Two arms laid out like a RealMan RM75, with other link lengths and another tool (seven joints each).
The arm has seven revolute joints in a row. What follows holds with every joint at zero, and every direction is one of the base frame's. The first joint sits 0.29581 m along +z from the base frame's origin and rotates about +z. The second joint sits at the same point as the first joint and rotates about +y. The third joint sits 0.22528 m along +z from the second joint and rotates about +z. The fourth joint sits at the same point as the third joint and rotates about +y. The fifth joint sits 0.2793 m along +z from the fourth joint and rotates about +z. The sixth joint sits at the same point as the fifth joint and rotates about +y. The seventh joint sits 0.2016 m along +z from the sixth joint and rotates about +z. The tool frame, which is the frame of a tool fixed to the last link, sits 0.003 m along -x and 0.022 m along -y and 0.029 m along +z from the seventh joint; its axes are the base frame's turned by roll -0.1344, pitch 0 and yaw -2.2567 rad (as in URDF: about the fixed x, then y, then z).
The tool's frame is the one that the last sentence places.
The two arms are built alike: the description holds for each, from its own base.
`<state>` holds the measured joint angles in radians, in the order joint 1, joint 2, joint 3, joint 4, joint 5, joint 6, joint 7, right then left.
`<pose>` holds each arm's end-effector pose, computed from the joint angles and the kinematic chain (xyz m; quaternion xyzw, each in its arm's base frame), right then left.
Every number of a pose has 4 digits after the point. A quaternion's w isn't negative.
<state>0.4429 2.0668 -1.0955 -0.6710 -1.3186 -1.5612 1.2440 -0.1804 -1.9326 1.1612 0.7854 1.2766 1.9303 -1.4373</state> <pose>0.1616 0.4245 0.0201 -0.5197 -0.7515 0.0049 0.4064 -0.2187 0.3136 0.0686 0.1975 0.8606 0.2538 0.3948</pose>
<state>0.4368 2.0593 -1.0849 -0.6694 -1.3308 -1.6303 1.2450 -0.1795 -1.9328 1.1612 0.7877 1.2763 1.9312 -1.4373</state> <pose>0.1597 0.4115 0.0241 -0.5094 -0.7592 0.0285 0.4042 -0.2184 0.3134 0.0689 0.1984 0.8604 0.2537 0.3950</pose>
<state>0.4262 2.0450 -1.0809 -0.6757 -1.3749 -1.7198 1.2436 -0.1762 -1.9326 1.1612 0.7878 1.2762 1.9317 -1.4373</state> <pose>0.1608 0.3909 0.0251 -0.4947 -0.7777 0.0585 0.3835 -0.2194 0.3126 0.0690 0.1971 0.8606 0.2543 0.3947</pose>
